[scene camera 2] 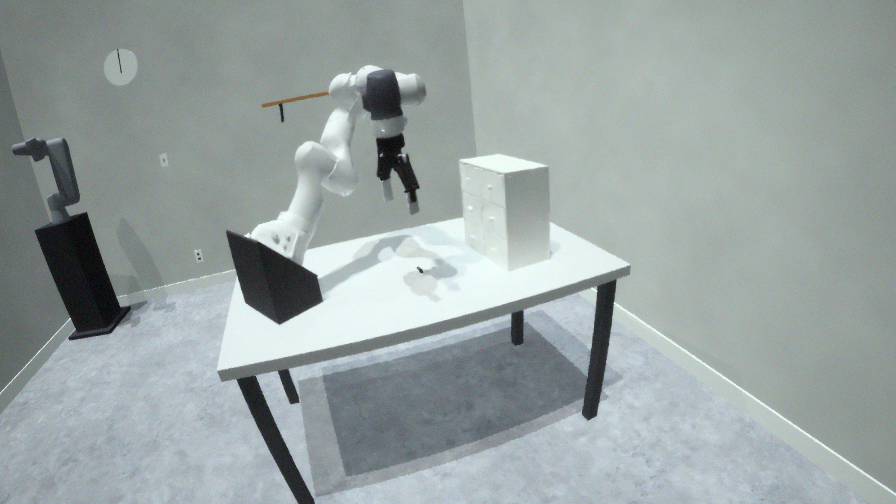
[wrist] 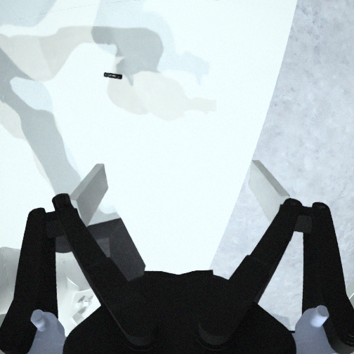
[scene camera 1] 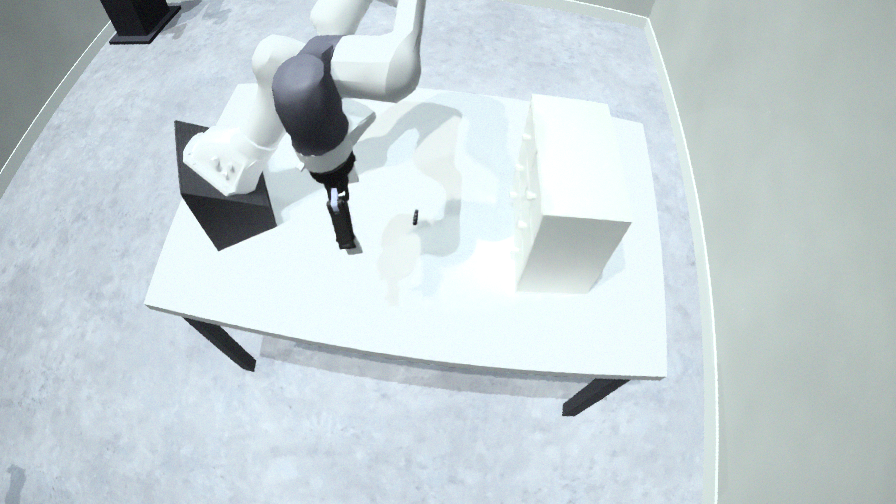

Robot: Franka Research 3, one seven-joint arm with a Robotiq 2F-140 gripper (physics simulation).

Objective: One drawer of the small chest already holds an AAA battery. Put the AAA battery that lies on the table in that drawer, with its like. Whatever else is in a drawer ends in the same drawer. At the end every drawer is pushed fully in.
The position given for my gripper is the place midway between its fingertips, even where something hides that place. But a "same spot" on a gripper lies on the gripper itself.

Scene:
My gripper shows in scene camera 2, in the wrist view (177, 174) and in scene camera 1. A white chest shows in scene camera 2 and in scene camera 1; in the wrist view it is out of frame. The same spot on the white chest: (scene camera 1: 586, 212) is (scene camera 2: 523, 168). One and the same spot on my gripper: (scene camera 1: 338, 207) is (scene camera 2: 406, 157).

